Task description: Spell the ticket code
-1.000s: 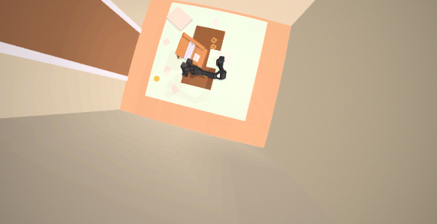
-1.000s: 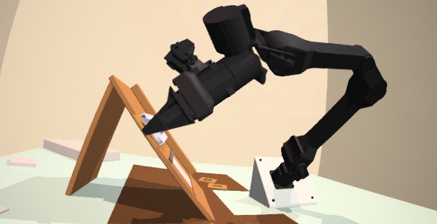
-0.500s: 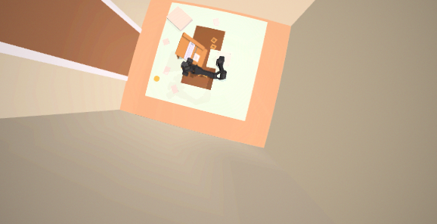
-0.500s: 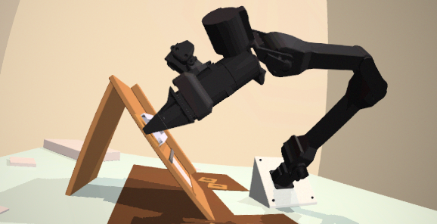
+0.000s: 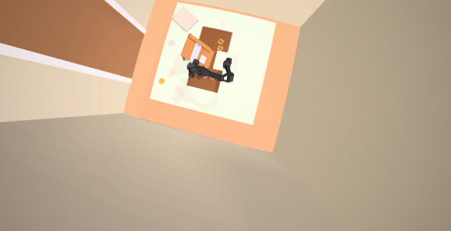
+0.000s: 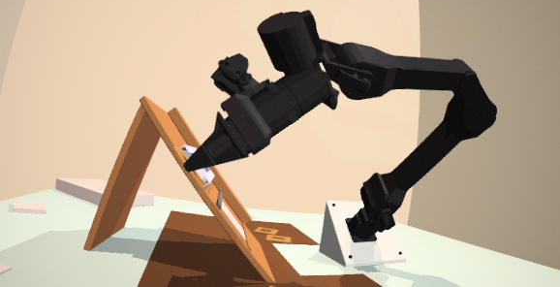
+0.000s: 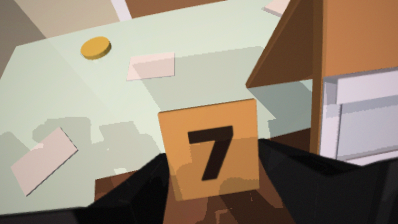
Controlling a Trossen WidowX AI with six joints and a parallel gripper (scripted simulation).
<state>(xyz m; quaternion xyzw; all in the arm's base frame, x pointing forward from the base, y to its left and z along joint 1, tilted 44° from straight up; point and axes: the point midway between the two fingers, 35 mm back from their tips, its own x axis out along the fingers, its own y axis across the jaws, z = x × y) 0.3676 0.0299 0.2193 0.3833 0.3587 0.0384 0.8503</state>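
My gripper tip is now 100 mm past the white ticket, 140 mm to the left of it and 80 mm above it. Round my gripper tip: brown mat: 190 mm behind, 190 mm to the right, 170 mm below; then orange letter tile: right at my gripper tip; then block: 350 mm ahead, 340 mm to the right, 170 mm below.
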